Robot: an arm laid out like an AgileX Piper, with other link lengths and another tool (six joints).
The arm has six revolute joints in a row. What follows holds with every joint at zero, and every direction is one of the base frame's. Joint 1 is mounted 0.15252 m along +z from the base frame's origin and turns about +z. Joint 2 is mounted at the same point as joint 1 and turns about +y. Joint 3 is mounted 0.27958 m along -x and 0.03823 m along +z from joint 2 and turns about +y. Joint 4 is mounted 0.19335 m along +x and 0.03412 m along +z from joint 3 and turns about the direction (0.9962, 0, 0.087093). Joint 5 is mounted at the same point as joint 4 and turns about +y. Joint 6 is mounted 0.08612 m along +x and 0.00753 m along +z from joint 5 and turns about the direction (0.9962, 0, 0.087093). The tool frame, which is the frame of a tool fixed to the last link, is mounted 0.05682 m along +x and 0.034 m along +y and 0.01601 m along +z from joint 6; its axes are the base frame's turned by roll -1.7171, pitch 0.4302 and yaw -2.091 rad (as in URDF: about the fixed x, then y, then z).
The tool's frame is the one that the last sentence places.
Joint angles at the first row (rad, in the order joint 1, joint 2, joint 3, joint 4, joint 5, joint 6):
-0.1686, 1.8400, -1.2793, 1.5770, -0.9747, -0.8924
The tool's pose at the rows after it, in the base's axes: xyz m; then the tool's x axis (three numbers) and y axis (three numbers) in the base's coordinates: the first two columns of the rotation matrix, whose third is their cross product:
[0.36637, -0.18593, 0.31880, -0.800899, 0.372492, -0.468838, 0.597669, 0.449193, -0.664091]
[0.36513, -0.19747, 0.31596, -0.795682, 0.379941, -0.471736, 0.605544, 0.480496, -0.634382]
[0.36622, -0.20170, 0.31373, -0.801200, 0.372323, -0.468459, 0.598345, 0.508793, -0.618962]
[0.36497, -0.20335, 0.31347, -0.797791, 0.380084, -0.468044, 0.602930, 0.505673, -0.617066]
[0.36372, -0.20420, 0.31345, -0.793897, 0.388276, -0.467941, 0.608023, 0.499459, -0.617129]
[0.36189, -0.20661, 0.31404, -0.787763, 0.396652, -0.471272, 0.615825, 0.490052, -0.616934]
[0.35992, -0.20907, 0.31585, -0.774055, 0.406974, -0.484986, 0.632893, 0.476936, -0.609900]
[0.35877, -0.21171, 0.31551, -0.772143, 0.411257, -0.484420, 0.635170, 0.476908, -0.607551]
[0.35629, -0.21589, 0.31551, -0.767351, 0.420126, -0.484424, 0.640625, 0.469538, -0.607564]
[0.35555, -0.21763, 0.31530, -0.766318, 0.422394, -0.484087, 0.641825, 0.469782, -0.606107]
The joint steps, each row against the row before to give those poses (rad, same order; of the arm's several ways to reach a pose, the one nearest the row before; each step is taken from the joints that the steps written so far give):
-0.0440, 0.0000, -0.0001, 0.0000, 0.0552, 0.0669
-0.0466, 0.0000, 0.0000, 0.0000, 0.0711, 0.0147
-0.0237, 0.0000, 0.0001, 0.0000, 0.0525, 0.0000
-0.0037, 0.0000, -0.0001, 0.0046, -0.0026, -0.0001
0.0000, 0.0000, 0.0001, 0.0046, -0.0091, 0.0001
-0.0047, 0.0000, -0.0001, -0.0017, -0.0077, 0.0049
-0.0037, 0.0000, 0.0001, -0.0094, -0.0111, 0.0218
-0.0088, 0.0000, -0.0001, 0.0008, 0.0064, 0.0000
-0.0117, 0.0000, 0.0000, -0.0002, 0.0002, 0.0000
-0.0060, 0.0000, 0.0001, 0.0000, 0.0049, 0.0000

